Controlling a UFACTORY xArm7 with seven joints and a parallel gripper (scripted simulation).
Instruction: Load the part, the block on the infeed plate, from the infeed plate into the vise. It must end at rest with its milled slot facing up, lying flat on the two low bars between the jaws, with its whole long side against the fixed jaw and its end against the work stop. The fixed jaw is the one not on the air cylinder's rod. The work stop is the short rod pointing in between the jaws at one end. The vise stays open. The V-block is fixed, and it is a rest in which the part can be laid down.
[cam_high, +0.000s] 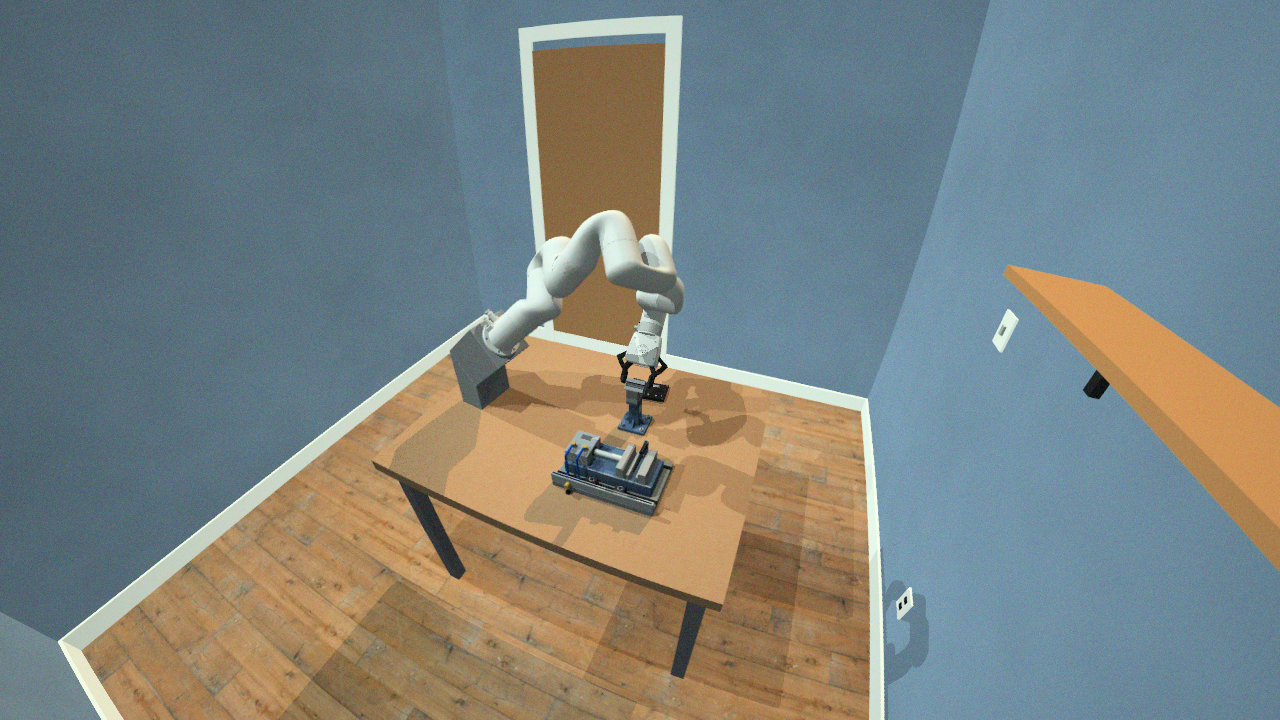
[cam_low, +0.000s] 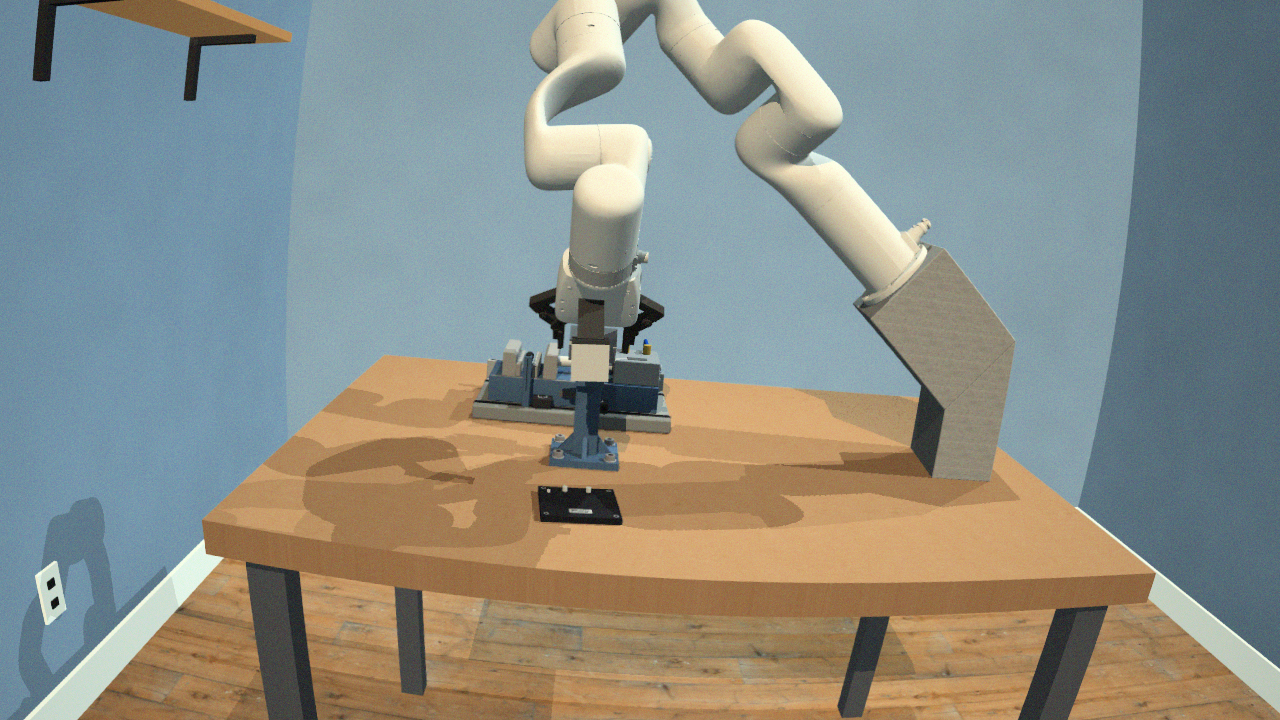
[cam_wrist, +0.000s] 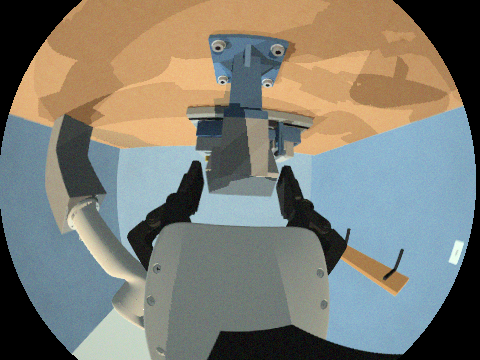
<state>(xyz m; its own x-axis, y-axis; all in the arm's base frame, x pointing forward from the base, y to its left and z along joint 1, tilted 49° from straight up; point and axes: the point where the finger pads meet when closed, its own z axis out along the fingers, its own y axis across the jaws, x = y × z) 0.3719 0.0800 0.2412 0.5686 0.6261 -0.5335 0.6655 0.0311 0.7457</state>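
Now: hand 1 cm to the left of the grey block and 1 cm above it. Round my hand: black infeed plate: 17 cm to the left, 16 cm below, 2 cm ahead; then white cylinder rod: 24 cm to the right, 9 cm below, 2 cm behind; then work stop: 20 cm to the right, 8 cm below, 7 cm ahead.
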